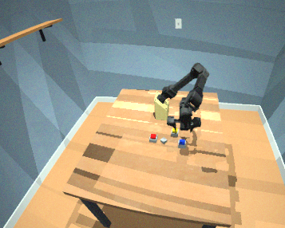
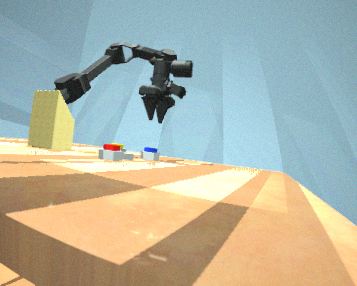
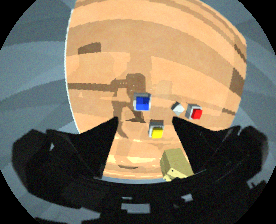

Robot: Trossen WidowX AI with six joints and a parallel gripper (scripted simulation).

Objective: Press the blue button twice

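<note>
Now: the blue button 100 mm below my gripper tip. Also, from my gripper tip: small grey block (10 mm behind, 120 mm to the right, 120 mm below); yellow button (100 mm behind, 60 mm to the right, 90 mm below); red button (20 mm behind, 190 mm to the right, 90 mm below).
</note>
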